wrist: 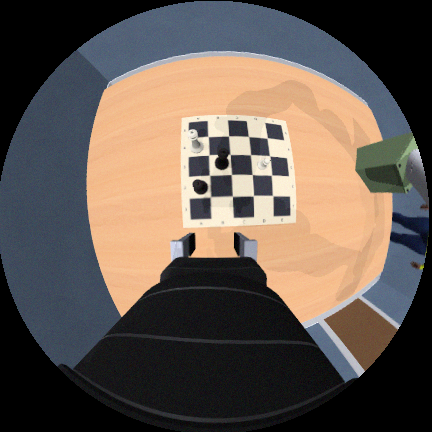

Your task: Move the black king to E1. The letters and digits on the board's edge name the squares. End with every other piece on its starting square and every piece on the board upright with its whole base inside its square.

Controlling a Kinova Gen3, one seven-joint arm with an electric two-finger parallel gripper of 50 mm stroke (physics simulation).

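Frame: origin at the arm's base, x ahead, y left, z up, level; millimetres.
Seen in the pictures: gripper, between the fingertips: (214,240).
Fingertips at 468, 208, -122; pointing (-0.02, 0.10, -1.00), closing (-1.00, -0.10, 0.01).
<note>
Offsets run from my fingertips to a thing's top centre, as dx, dy, dz. "spot": to the spot under its first point. Level surfaces: height alone.
The chessboard {spot: -146, -33, -68} (290,218) lies in the middle of the wrist view, with E1 at its lower right corner; no piece stands on E1. A tall black piece {-2, -120, -4} (222,160), which looks like the king, stands upright on B3. Another black piece {+31, -73, -15} (200,187) is on A2; its type is hard to tell. A tall white piece {+45, -149, -4} (195,142) stands on A4, and a small white piece {-76, -126, -36} (263,164) on D3. My gripper (214,240) is open and empty. In the view its fingertips show just below the board's lower edge, and it hangs above the table.
The board lies on a wooden table {dz -74} (135,175) with a pale raised edge. A green block-shaped part (382,162) with a grey cylinder beside it shows at the right. A brown panel (360,330) is at the lower right, and dark blue legs (412,221) show at the right edge.
</note>
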